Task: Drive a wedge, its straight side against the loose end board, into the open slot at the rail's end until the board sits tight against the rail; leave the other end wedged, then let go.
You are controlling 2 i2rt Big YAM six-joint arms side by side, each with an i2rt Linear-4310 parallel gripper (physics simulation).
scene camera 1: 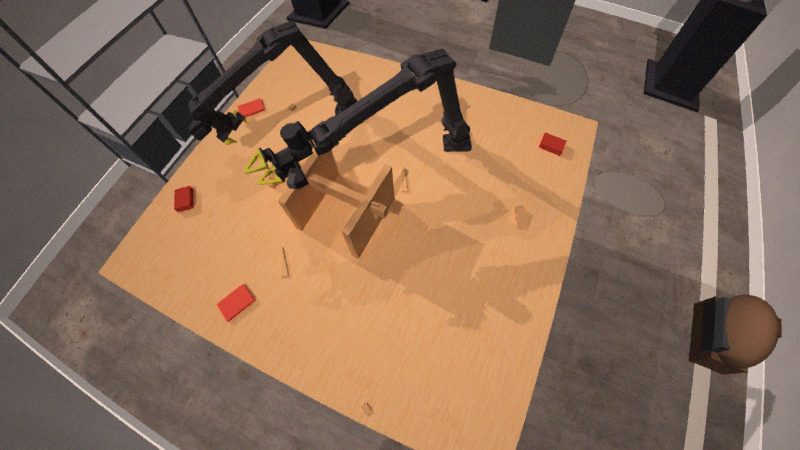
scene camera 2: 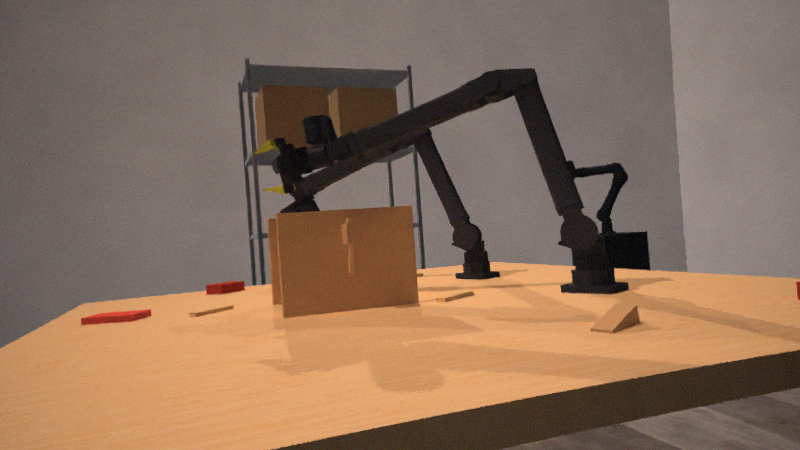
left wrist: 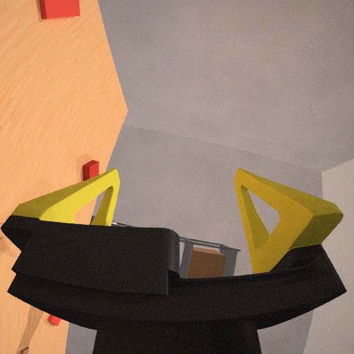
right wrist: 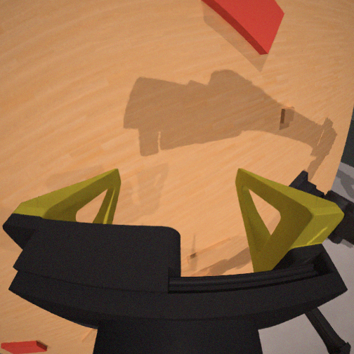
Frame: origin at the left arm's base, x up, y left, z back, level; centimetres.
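Where they show: left gripper, fingertip midpoint: [scene camera 1: 251, 177] [scene camera 2: 258, 171]; right gripper, fingertip midpoint: [scene camera 1: 241, 132]; left arm's base, origin of the base link: [scene camera 1: 456, 143] [scene camera 2: 594, 291]; right arm's base, origin of the base link: [scene camera 2: 477, 277].
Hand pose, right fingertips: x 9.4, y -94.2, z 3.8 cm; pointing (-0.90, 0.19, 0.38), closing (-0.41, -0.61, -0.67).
Note:
Things, the pixels of their top centre, and the offset from my right fingertips.
- rail's, middle of its top: [scene camera 2: 335, 221] [scene camera 1: 336, 186] dy +46.8, dx +10.2, dz -36.9 cm
- loose wedge, middle of its top: [scene camera 2: 614, 307] [scene camera 1: 521, 215] dy +115.7, dx -6.6, dz -41.6 cm
- red block, middle of its top: [scene camera 1: 250, 107] dy -4.0, dx -7.9, dz +23.1 cm
The near board [scene camera 1: 358, 235] [scene camera 2: 313, 279] stands upright at the rail's [scene camera 1: 338, 188] end; a wedge [scene camera 1: 378, 208] [scene camera 2: 345, 232] sticks out of its face. The other board [scene camera 1: 303, 208] [scene camera 2: 273, 257] stands at the rail's far end; its outer face and slot are hidden. A loose wedge [scene camera 1: 521, 217] [scene camera 2: 618, 319] lies on the table. My left gripper [scene camera 1: 252, 175] [scene camera 2: 259, 170] [left wrist: 176, 174] is open and empty, in the air beyond the far board. My right gripper [scene camera 1: 234, 129] [right wrist: 177, 174] is open and empty, above the table farther up-left in scene camera 1.
Thin wood pieces [scene camera 1: 284, 263] [scene camera 1: 405, 180] lie on either side of the boards. Small wood bits [scene camera 1: 292, 106] [scene camera 1: 366, 408] lie farther off. Several red blocks [scene camera 1: 236, 302] [scene camera 1: 183, 198] [scene camera 1: 552, 143] are spread about; one red block [scene camera 1: 251, 107] [right wrist: 250, 25] is near my right gripper.

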